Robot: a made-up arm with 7 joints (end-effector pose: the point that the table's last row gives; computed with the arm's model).
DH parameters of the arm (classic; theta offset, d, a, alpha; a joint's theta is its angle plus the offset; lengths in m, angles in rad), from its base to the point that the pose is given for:
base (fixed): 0.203 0 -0.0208 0
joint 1: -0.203 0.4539 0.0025 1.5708
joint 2: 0 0.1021 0.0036 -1.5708
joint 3: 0 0.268 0.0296 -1.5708
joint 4: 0 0.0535 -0.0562 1.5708
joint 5: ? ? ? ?
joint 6: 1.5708 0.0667 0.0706 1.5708
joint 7: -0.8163 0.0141 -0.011 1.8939
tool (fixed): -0.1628 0.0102 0 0
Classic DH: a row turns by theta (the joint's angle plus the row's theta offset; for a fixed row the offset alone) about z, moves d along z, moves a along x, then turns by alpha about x.
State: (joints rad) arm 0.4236 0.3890 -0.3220 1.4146 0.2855 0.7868 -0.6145
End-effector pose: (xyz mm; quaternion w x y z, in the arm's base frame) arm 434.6 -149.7 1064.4 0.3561 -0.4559 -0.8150 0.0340
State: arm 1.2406 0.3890 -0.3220 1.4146 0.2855 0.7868 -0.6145
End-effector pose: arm 397.1 228.0 1064.4 0.3133 -0.0946 -0.9290 0.1727
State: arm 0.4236 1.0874 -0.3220 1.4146 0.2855 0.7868 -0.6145
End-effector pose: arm 1.5 -344.9 1148.1 0.1445 -0.3889 -0.8817 -0.2248
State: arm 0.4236 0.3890 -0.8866 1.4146 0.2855 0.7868 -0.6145
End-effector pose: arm 371.9 -466.1 987.7 0.4301 -0.6121 -0.6531 -0.1178
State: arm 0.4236 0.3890 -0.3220 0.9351 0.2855 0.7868 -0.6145
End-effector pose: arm 221.6 -197.5 1238.5 0.1696 -0.4636 -0.8630 -0.1075
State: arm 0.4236 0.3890 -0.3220 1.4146 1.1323 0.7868 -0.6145
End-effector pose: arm 466.3 -122.8 1007.0 0.4955 -0.1212 -0.8418 -0.1768
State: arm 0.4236 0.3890 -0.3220 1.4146 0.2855 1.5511 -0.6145
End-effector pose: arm 391.3 -162.2 1065.2 0.1051 -0.5090 -0.8181 -0.2461
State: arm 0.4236 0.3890 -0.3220 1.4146 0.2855 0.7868 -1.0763
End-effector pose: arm 437.3 -154.7 1067.9 0.1857 -0.4832 -0.8353 0.1853
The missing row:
joint 5: 0 0.5337 -0.0058 1.5708
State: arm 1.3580 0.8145 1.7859 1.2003 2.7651 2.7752 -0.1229
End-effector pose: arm -456.2 -377.4 609.3 0.8908 0.1209 -0.2958 0.3231
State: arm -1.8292 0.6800 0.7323 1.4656 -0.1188 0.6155 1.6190
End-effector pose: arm 259.5 -167.5 1074.2 0.1545 -0.5749 -0.1210 -0.7943
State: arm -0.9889 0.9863 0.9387 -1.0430 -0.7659 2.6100 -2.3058
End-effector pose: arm -650.5 145.9 416.2 0.2604 0.1380 -0.5819 0.7580
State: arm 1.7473 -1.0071 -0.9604 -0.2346 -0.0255 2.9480 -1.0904
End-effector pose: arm -133.0 524.1 926.4 0.4781 -0.1003 0.4489 0.7482
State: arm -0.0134 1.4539 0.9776 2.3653 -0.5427 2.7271 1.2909
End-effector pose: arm 2.5 283.2 684.1 0.0847 0.2180 -0.9660 0.1100
